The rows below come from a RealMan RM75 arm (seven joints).
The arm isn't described. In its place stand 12 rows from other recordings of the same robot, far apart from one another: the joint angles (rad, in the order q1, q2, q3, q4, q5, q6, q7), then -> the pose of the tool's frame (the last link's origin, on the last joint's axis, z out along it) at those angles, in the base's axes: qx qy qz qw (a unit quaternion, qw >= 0); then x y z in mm.
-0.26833, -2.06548, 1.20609, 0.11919, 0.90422, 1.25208, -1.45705 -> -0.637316 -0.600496 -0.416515 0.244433 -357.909 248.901 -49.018
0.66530, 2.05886, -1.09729, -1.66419, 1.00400, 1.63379, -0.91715 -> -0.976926 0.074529 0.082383 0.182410 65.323 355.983 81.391
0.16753, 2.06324, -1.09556, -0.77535, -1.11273, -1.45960, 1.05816 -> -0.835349 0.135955 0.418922 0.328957 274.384 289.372 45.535
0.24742, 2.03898, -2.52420, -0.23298, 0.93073, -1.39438, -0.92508 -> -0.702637 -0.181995 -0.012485 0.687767 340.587 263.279 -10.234
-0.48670, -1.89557, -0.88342, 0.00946, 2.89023, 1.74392, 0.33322 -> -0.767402 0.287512 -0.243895 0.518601 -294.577 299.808 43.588
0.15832, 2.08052, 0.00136, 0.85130, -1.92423, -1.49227, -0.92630 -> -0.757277 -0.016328 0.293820 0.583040 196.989 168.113 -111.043
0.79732, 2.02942, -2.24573, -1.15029, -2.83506, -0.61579, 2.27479 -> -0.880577 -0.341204 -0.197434 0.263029 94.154 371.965 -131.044
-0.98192, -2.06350, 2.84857, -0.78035, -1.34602, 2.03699, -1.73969 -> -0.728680 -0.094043 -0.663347 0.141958 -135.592 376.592 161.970
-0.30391, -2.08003, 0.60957, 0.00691, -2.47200, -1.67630, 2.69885 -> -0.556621 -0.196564 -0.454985 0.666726 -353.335 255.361 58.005
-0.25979, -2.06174, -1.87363, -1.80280, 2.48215, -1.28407, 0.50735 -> -0.855498 -0.339008 -0.024104 0.390661 -186.899 341.570 96.442
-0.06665, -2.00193, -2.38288, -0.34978, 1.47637, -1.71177, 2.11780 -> -0.814751 -0.311312 -0.396962 0.285809 -361.849 180.937 23.428
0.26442, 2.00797, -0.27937, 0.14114, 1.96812, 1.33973, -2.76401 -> -0.637619 0.341212 0.309137 0.617617 400.124 242.630 11.744
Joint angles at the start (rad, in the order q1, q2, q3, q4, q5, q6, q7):
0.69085, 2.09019, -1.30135, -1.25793, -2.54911, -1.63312, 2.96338
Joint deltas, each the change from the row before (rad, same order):
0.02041, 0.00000, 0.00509, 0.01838, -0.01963, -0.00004, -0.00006
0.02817, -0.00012, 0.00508, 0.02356, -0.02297, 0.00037, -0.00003
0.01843, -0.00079, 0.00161, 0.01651, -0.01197, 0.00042, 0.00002
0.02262, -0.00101, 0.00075, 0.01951, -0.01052, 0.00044, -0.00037
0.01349, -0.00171, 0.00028, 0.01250, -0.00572, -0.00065, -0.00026
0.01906, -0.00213, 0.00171, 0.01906, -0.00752, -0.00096, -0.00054
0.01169, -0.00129, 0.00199, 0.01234, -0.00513, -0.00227, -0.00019
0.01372, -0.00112, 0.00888, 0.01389, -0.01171, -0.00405, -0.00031
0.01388, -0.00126, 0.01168, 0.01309, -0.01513, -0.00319, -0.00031
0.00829, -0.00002, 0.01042, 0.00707, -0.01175, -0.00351, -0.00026
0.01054, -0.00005, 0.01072, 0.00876, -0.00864, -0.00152, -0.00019
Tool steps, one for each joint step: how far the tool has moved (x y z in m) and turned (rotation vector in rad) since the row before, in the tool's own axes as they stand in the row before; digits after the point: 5 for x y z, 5 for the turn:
-0.00350, -0.00033, 0.00022, 0.01588, 0.00753, -0.00354
-0.00511, 0.00059, 0.00004, 0.01903, 0.00879, -0.00775
-0.00325, 0.00071, 0.00013, 0.01059, 0.00666, -0.00594
-0.00411, 0.00170, 0.00003, 0.00964, 0.00747, -0.00934
-0.00226, 0.00065, -0.00014, 0.00608, 0.00574, -0.00510
-0.00305, 0.00087, -0.00007, 0.00716, 0.00857, -0.00577
-0.00156, 0.00037, -0.00006, 0.00417, 0.00705, -0.00233
-0.00179, -0.00080, -0.00073, 0.00741, 0.00688, 0.00211
-0.00206, -0.00148, -0.00121, 0.00992, 0.00448, 0.00394
-0.00109, -0.00120, -0.00098, 0.00621, 0.00267, 0.00451
-0.00189, -0.00039, -0.00107, 0.00325, 0.00049, 0.00335

